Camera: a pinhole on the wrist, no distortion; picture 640 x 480 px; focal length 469.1 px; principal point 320.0 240.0 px. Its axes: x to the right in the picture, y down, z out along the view. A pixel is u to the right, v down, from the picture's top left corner.
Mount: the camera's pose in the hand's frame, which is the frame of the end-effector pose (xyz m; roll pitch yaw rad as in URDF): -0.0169 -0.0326 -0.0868 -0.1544 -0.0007 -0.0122
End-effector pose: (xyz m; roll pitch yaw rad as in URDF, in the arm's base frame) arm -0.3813 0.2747 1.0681 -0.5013 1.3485 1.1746
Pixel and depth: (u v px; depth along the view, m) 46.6 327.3 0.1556
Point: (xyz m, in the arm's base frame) -0.4183 0.3118 1.1824
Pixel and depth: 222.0 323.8 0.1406
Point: -0.4047 0.3111 1.1206
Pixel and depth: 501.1 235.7 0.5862
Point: -0.4683 0.7936 0.9534
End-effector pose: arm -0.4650 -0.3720 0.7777 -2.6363 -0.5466 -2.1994
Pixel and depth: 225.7 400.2 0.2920
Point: -0.5001 -0.4077 0.5538
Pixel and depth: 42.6 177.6 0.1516
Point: -0.3792 -0.3502 0.6846
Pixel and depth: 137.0 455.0 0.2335
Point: -0.4900 -0.3473 0.5816
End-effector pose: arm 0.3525 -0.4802 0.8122 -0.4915 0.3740 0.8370
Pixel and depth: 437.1 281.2 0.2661
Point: 0.3369 -0.3356 0.9221
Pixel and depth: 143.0 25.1 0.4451
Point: 0.3102 -0.4716 1.2676
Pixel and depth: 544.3 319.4 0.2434
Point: 0.3612 -0.3086 0.8772
